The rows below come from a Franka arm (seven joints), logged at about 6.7 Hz.
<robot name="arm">
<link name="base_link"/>
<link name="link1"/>
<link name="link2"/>
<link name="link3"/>
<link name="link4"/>
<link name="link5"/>
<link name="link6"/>
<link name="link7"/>
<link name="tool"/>
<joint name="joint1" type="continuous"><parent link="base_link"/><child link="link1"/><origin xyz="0 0 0.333" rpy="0 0 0"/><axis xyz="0 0 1"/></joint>
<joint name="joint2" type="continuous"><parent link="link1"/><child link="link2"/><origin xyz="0 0 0" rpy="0 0 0"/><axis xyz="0 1 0"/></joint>
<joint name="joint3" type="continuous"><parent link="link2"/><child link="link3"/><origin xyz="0 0 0.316" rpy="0 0 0"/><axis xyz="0 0 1"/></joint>
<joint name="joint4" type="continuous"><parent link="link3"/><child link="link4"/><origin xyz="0.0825 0 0" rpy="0 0 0"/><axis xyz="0 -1 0"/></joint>
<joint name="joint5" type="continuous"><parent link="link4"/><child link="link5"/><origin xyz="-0.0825 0 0.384" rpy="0 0 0"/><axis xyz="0 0 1"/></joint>
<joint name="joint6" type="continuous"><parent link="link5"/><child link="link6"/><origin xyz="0 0 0" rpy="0 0 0"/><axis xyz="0 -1 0"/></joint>
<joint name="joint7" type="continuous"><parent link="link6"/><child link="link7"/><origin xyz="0.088 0 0" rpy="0 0 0"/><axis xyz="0 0 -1"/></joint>
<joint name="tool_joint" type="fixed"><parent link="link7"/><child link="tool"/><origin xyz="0 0 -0.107" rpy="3.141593 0 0"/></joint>
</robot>
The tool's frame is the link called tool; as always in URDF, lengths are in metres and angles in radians. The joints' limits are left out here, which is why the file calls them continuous.
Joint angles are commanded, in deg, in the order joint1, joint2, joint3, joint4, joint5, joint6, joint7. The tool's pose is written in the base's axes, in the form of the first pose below.
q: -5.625 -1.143 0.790 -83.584 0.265 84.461 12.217
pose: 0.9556, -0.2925, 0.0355; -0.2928, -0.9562, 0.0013; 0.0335, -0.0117, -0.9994; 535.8, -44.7, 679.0
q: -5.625 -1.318 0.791 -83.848 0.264 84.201 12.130
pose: 0.9562, -0.2911, 0.0294; -0.2913, -0.9566, 0.0018; 0.0276, -0.0103, -0.9996; 534.5, -44.6, 678.1
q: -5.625 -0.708 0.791 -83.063 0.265 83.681 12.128
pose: 0.9564, -0.2911, 0.0234; -0.2912, -0.9567, 0.0025; 0.0217, -0.0092, -0.9997; 536.8, -44.8, 677.9
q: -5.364 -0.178 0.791 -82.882 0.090 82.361 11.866
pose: 0.9592, -0.2828, -0.0058; -0.2828, -0.9592, 0.0020; -0.0062, -0.0003, -1.0000; 537.6, -42.8, 672.3
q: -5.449 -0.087 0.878 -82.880 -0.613 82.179 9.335
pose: 0.9703, -0.2416, -0.0115; -0.2417, -0.9703, -0.0097; -0.0088, 0.0122, -0.9999; 537.7, -44.2, 671.2
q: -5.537 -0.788 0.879 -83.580 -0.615 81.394 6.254
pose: 0.9813, -0.1906, -0.0252; -0.1909, -0.9816, -0.0088; -0.0231, 0.0135, -0.9996; 532.3, -44.6, 671.0
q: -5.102 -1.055 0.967 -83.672 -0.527 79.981 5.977
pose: 0.9832, -0.1766, -0.0466; -0.1771, -0.9842, -0.0060; -0.0448, 0.0142, -0.9989; 528.4, -39.2, 670.7
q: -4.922 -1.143 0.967 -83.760 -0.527 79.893 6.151
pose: 0.9831, -0.1765, -0.0481; -0.1770, -0.9842, -0.0061; -0.0462, 0.0145, -0.9988; 527.9, -37.5, 670.7
